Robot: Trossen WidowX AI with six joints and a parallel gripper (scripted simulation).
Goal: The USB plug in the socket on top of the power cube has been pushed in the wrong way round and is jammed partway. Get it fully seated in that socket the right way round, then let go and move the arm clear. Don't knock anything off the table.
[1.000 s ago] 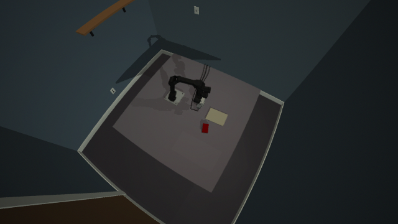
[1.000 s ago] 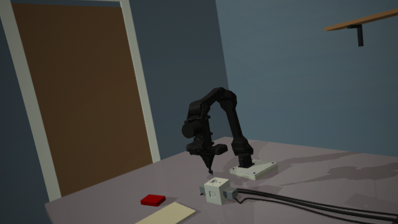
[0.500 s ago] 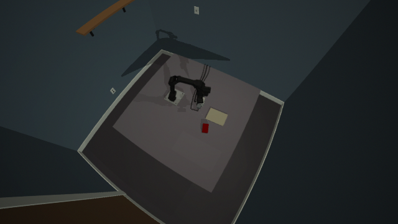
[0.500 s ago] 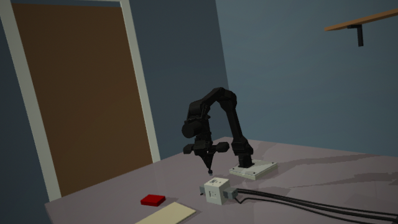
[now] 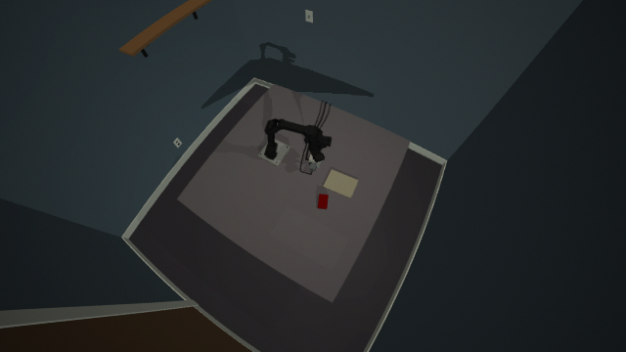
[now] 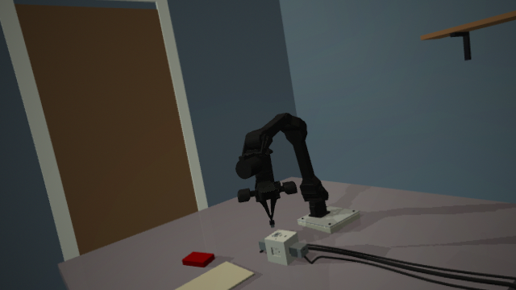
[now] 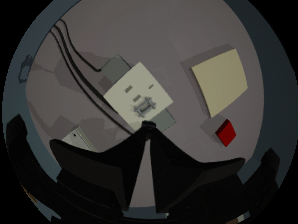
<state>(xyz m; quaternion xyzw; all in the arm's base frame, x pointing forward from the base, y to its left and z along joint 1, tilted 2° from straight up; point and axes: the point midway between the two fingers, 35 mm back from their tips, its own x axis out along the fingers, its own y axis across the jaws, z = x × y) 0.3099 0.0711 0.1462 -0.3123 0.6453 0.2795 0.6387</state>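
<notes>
My gripper tip is 2 cm above the USB plug. Round my gripper tip: red block 16 cm ahead, 22 cm to the right, 13 cm below; flat beige pad 22 cm ahead, 5 cm to the right, 13 cm below.
</notes>
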